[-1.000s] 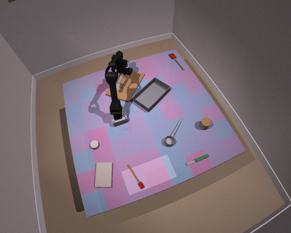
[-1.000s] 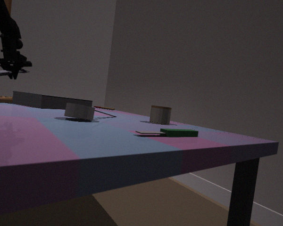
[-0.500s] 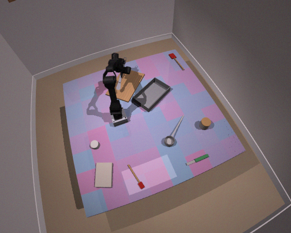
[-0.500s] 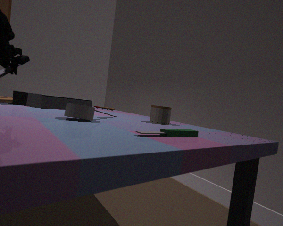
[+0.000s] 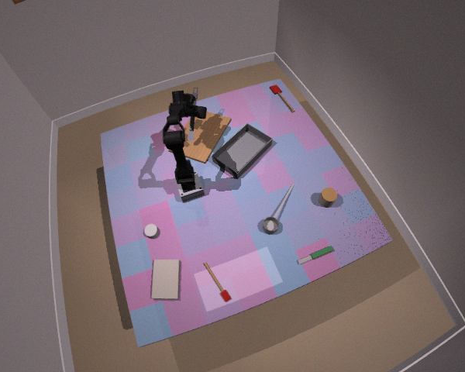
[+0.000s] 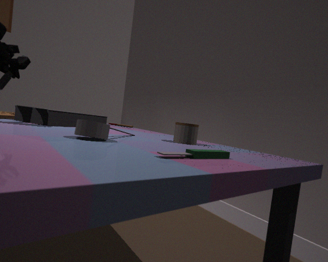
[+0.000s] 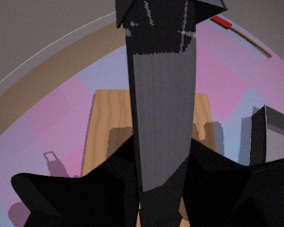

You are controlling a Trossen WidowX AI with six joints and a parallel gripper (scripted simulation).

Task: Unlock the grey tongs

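Now: the wooden board 17 cm below my gripper tip, 3 cm to the right of it and 1 cm behind it. The rest, counted from my gripper tip: white puck (54 cm to the right, 41 cm behind, 16 cm below); then roasting tin (25 cm to the right, 18 cm ahead, 15 cm below); then red spatula (59 cm ahead, 17 cm below, 11 cm to the left).
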